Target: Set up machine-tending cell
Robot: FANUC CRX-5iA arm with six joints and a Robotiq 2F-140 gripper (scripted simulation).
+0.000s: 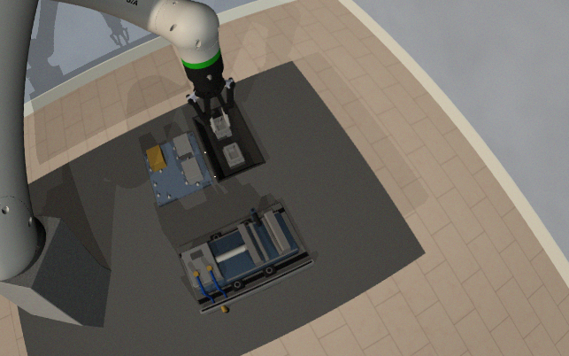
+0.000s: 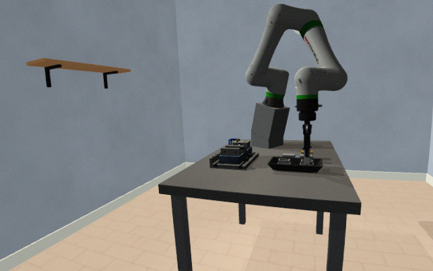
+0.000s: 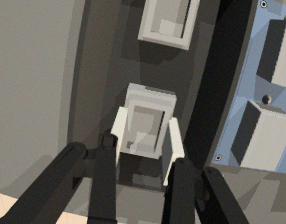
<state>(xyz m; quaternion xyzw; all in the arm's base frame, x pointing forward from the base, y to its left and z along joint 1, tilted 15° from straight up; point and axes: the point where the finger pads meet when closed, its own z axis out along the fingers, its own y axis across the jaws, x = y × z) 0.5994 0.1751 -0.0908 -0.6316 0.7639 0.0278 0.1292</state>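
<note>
Right now my hand is 21 cm past the brass blank, 3 cm to the right of it and 4 cm above it. Also, from my hand: white rod (17 cm behind, 35 cm to the right, 1 cm above); vise (15 cm behind, 35 cm to the right, 3 cm below).
</note>
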